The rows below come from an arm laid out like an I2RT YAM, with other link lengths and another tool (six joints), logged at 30 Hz.
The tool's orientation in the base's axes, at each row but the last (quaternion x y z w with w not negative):
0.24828 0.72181 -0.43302 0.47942
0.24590 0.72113 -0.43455 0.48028
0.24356 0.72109 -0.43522 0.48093
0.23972 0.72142 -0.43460 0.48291
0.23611 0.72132 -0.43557 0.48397
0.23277 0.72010 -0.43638 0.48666
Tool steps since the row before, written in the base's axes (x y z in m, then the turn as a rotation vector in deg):
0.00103 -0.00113 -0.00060 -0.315 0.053 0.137
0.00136 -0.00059 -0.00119 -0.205 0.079 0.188
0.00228 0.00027 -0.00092 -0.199 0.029 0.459
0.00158 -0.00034 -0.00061 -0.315 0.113 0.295
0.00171 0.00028 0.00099 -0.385 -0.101 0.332
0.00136 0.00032 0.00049 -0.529 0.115 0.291
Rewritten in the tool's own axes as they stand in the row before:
0.00018 0.00046 0.00157 0.004 -0.270 -0.219
0.00055 0.00122 0.00135 -0.090 -0.192 -0.197
-0.00014 0.00225 0.00101 -0.334 -0.319 -0.194
-0.00008 0.00128 0.00116 -0.143 -0.301 -0.297
-0.00164 0.00105 0.00045 -0.130 -0.478 -0.154
-0.00104 0.00100 0.00033 -0.052 -0.460 -0.404

